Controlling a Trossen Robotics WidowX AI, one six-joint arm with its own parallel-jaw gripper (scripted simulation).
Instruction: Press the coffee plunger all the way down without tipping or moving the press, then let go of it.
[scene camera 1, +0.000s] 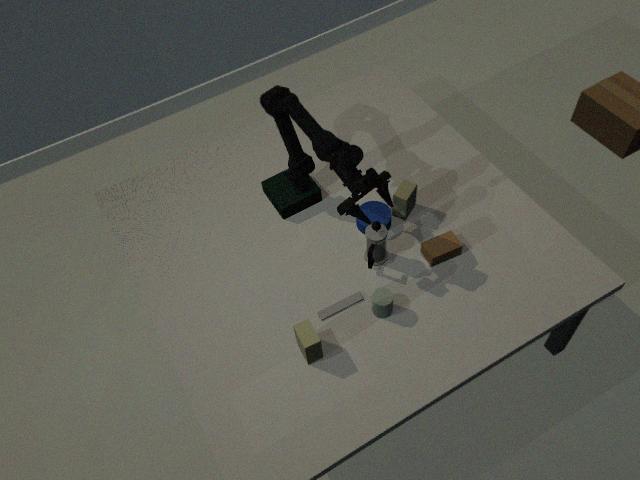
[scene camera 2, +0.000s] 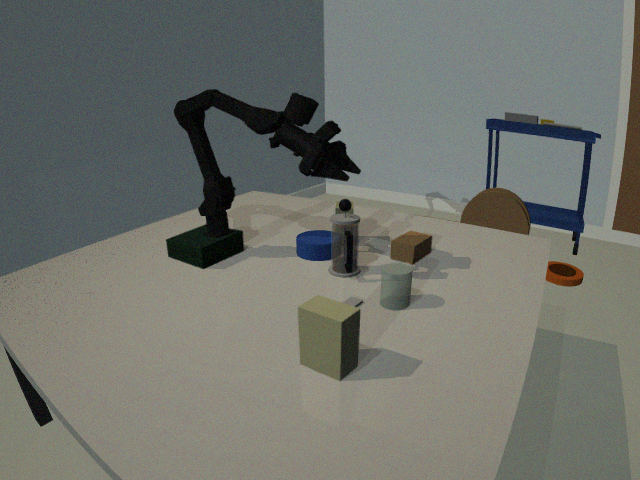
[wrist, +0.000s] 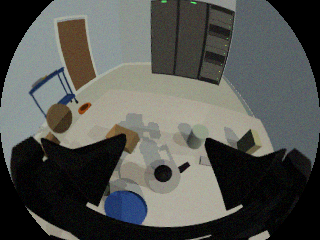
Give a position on a pale box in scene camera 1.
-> At 404, 198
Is my gripper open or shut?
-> Open.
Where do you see a coffee press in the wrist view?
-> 162, 176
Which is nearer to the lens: the blue flat cylinder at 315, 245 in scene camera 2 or the pale box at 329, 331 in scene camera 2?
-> The pale box.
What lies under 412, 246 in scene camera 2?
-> A brown box.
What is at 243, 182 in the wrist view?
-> My gripper.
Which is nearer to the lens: the brown box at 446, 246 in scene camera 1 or the pale box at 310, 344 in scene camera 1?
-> The pale box.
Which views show the coffee press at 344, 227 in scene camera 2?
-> Scene camera 1, scene camera 2 and the wrist view: all of them.
